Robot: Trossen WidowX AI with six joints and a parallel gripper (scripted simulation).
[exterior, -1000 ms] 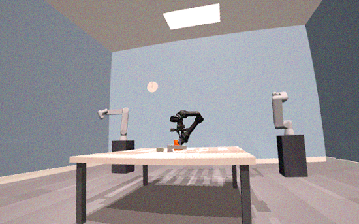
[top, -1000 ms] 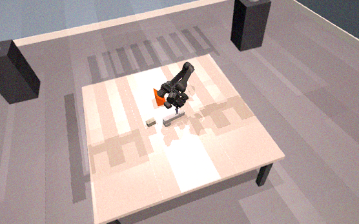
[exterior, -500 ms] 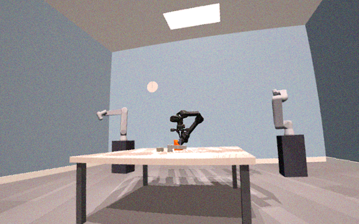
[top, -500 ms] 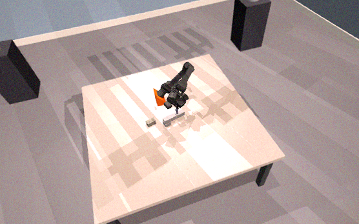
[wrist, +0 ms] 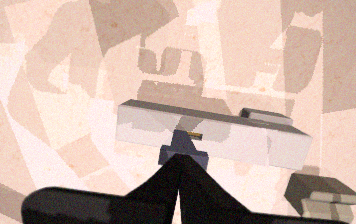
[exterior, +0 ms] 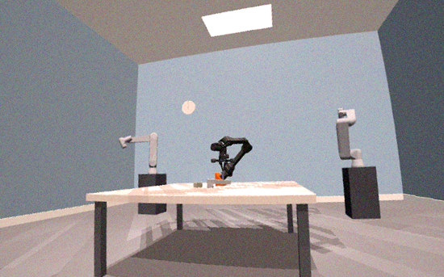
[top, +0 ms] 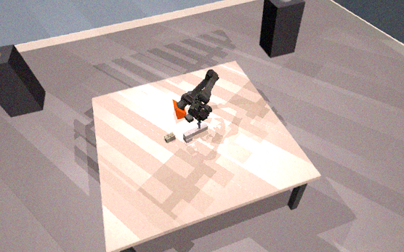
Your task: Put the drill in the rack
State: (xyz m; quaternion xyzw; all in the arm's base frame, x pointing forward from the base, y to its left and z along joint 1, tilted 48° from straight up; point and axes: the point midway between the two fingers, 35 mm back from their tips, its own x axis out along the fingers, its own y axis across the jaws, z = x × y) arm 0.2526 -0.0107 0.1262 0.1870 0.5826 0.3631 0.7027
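My gripper tip is 30 mm above the key. Also, from my gripper tip: grey holder block (10 mm ahead, 40 mm to the right, 80 mm below); drill (10 mm ahead, 60 mm to the right, 80 mm below); grey rack (20 mm behind, 220 mm to the right, 100 mm below).
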